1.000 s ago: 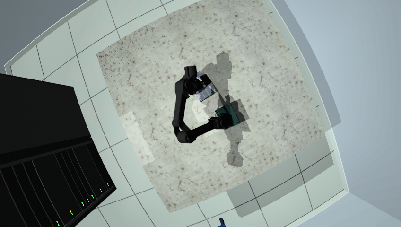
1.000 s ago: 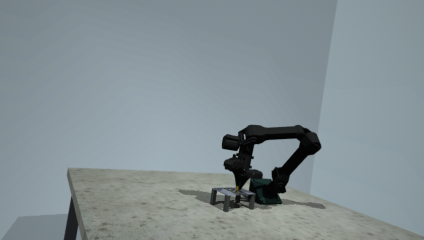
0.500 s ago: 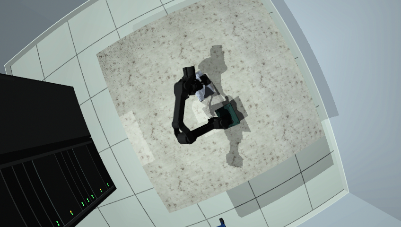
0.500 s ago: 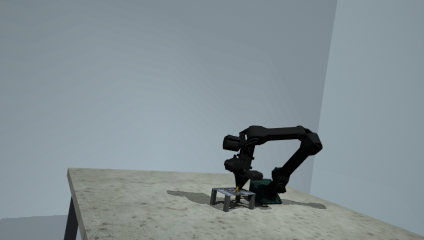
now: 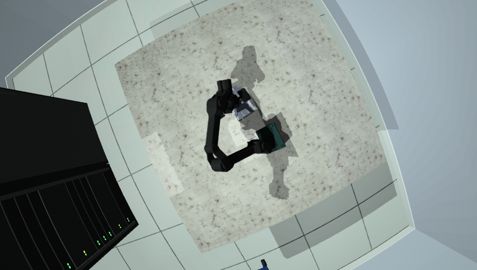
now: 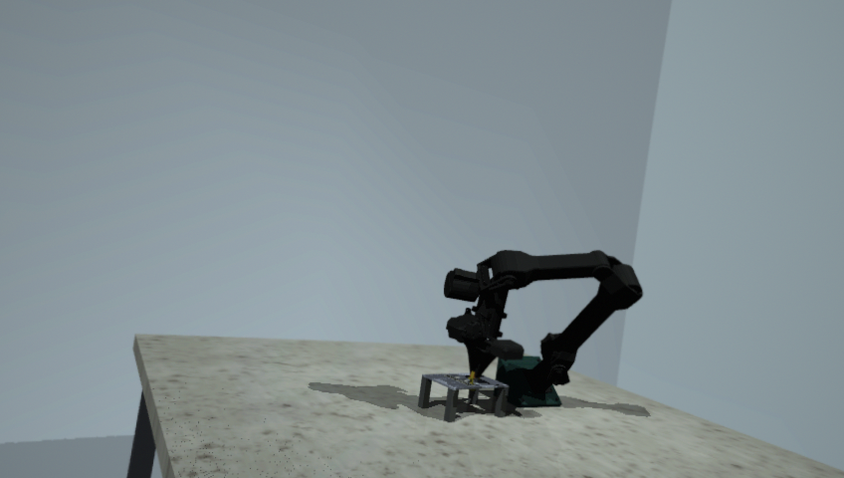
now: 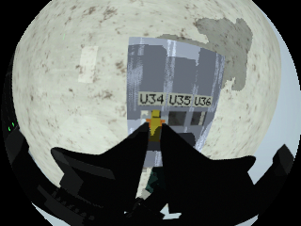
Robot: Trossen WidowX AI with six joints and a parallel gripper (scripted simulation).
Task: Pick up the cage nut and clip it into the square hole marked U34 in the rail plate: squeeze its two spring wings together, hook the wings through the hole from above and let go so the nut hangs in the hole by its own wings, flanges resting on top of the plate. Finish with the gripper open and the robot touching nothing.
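My gripper tip is 1 cm above the cage nut.
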